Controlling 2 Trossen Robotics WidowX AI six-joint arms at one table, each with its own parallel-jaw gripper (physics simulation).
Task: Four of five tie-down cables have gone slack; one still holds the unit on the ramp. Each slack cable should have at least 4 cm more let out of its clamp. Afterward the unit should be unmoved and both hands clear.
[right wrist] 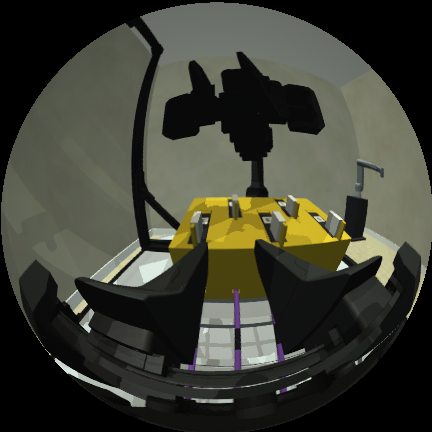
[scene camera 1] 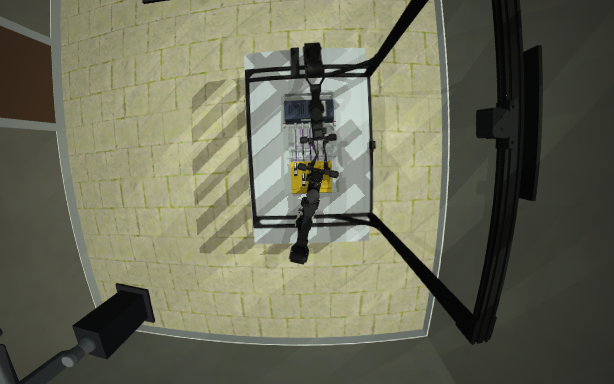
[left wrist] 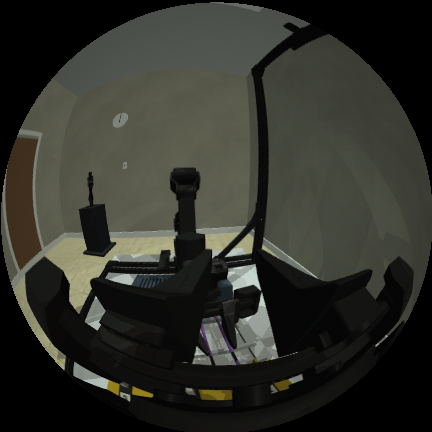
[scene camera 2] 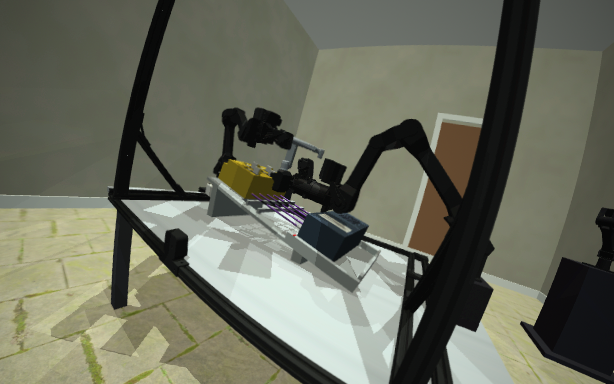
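A yellow clamp box stands on the upper end of the pale ramp. Several pale levers stand up from its top. Purple cables run from it to the dark blue unit, which rests lower on the ramp. Their slack cannot be told. My left gripper is partly open and empty, above the box. My right gripper is partly open and empty in front of the box; the middle cable shows between its fingers.
The black frame surrounds the white table. A small black block sits on its near edge in scene camera 2. The two grippers are close together, the left one higher. A dark pedestal stands away from the table.
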